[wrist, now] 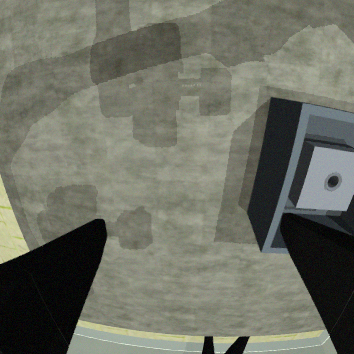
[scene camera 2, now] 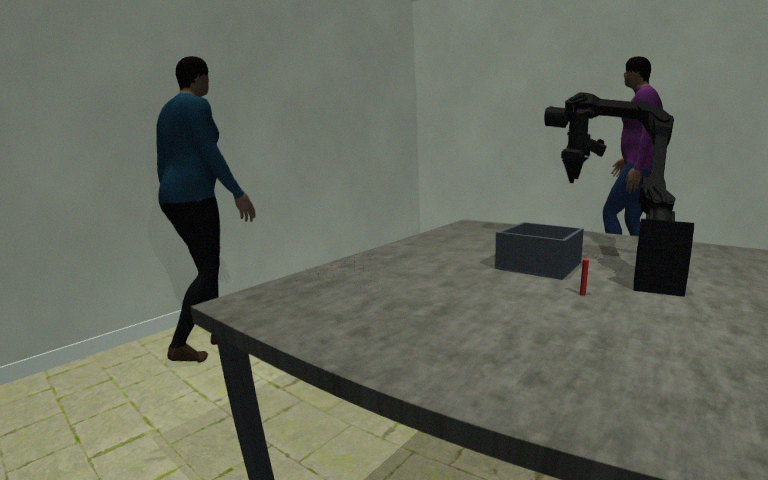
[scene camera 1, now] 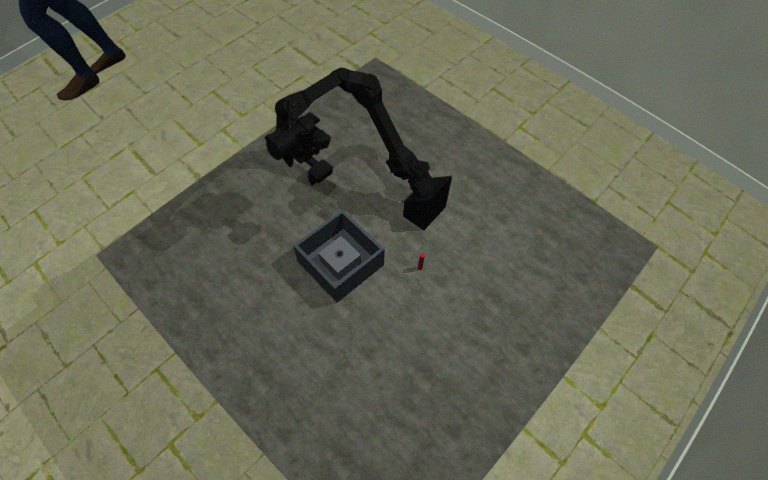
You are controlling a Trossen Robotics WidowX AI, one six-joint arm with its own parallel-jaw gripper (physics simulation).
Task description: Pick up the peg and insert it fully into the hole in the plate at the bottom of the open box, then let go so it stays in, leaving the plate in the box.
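Frame: origin at the arm's base, x ahead, y left, z up, level; millimetres.
Seen in the pictures: gripper, fingertip midpoint: (wrist: 194, 225) (scene camera 2: 574, 181) (scene camera 1: 301, 175); arm's base, link origin: (scene camera 2: 660, 235) (scene camera 1: 426, 190).
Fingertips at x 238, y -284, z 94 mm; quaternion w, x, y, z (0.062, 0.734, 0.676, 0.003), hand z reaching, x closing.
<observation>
Pixels of each thing's middle, then the offset from my fingertips to it. "spot": a spot on its surface instead. Level surfaces: height alone.
- red peg, body centre: (scene camera 2: 584, 277) (scene camera 1: 421, 261) 65 mm back, 392 mm left, 182 mm down
- blue-grey box, body centre: (wrist: 329, 178) (scene camera 2: 541, 248) (scene camera 1: 339, 255) 69 mm ahead, 186 mm left, 173 mm down
- light grey square plate, body centre: (wrist: 324, 174) (scene camera 1: 339, 257) 69 mm ahead, 186 mm left, 187 mm down
- plate's round hole, surface spot: (wrist: 333, 181) (scene camera 1: 340, 257) spot: 74 mm ahead, 194 mm left, 172 mm down
- grey table, surface height: 222 mm down
A red peg (scene camera 1: 420, 262) (scene camera 2: 583, 277) stands upright on the table, beside the open box and apart from it. It does not show in the wrist view. The blue-grey box (scene camera 1: 362, 278) (scene camera 2: 532, 254) (wrist: 275, 165) holds a light grey square plate (scene camera 1: 339, 264) (wrist: 320, 165) at its bottom. The plate's round hole (scene camera 1: 339, 253) (wrist: 333, 181) shows empty. The box walls hide the plate in scene camera 2. My gripper (scene camera 2: 572, 180) (wrist: 194, 225) is open and empty. It points down, high above the table and off to one side of the box.
The arm's black base (scene camera 1: 427, 203) (scene camera 2: 662, 257) stands on the grey table (scene camera 1: 453, 350) (scene camera 2: 396, 311) (wrist: 165, 285), near the peg and the box. A person in a teal top (scene camera 2: 186, 147) and a person in a purple top (scene camera 2: 634, 133) stand beyond the table.
</observation>
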